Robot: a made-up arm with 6 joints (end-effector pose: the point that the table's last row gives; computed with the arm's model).
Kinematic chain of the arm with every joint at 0, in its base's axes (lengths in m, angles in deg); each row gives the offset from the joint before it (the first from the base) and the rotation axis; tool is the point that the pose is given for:
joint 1: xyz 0 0 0.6 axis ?
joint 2: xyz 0.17 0 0 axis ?
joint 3: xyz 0 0 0.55 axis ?
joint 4: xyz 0 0 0.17 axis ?
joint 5: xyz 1.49 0 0 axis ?
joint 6: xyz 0.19 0 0 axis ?
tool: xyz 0 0 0
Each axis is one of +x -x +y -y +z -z.
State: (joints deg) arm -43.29 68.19 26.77 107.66 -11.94 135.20
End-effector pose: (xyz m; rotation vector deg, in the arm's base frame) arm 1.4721 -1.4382 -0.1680 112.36 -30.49 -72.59
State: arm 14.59 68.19 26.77 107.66 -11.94 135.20
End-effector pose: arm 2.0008 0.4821 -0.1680 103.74 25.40 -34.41
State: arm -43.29 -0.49 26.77 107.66 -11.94 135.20
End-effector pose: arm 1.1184 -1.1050 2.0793 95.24 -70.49 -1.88
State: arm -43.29 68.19 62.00 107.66 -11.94 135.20
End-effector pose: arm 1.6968 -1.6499 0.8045 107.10 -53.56 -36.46
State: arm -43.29 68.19 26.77 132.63 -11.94 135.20
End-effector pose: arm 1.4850 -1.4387 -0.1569 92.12 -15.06 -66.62
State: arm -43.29 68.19 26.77 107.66 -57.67 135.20
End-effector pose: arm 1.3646 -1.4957 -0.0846 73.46 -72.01 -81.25
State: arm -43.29 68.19 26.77 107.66 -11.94 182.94
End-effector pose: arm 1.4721 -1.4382 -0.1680 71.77 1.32 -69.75
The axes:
joint 1: +z
joint 2: +y
joint 3: -y
joint 4: -x
joint 5: -y
joint 6: -x

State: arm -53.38 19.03 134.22 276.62 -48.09 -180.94
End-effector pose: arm -0.1724 0.4674 2.5177 145.05 53.05 69.70
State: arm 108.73 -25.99 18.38 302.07 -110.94 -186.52
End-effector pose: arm -0.4290 0.7970 2.1430 9.05 127.26 -61.95
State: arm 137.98 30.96 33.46 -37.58 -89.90 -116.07
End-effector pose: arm -1.5196 1.2132 1.1561 -36.14 119.19 0.97
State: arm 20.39 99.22 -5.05 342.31 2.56 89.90
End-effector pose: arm 0.4428 0.1618 -1.1600 -69.19 79.51 77.12
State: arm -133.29 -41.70 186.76 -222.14 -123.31 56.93
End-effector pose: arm 0.5392 0.7277 -0.2173 14.10 -127.76 -113.73
